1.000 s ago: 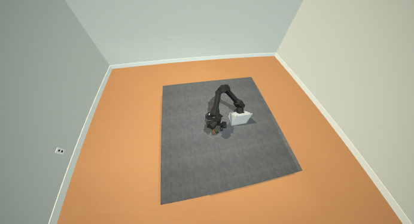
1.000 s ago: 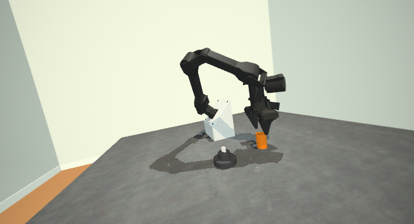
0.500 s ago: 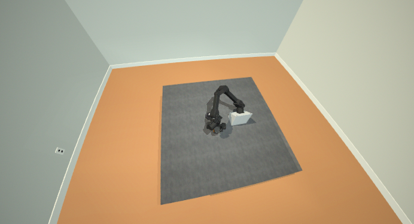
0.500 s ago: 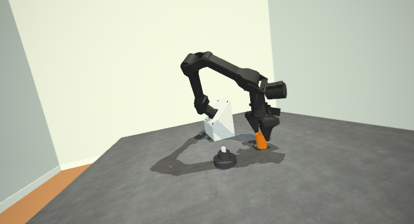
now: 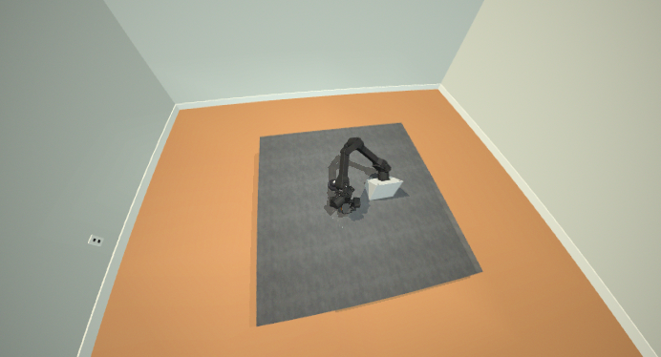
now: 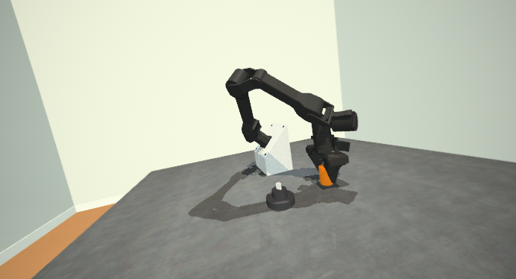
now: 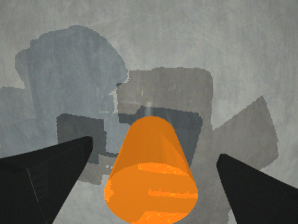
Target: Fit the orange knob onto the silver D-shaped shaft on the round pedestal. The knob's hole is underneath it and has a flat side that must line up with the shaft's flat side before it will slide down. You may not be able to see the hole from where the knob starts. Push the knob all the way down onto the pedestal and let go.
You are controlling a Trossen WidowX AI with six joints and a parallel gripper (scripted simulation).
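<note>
The orange knob lies 20 mm above my gripper tip. Also, from my gripper tip: round pedestal: 190 mm to the right, 20 mm ahead, 10 mm above.
</note>
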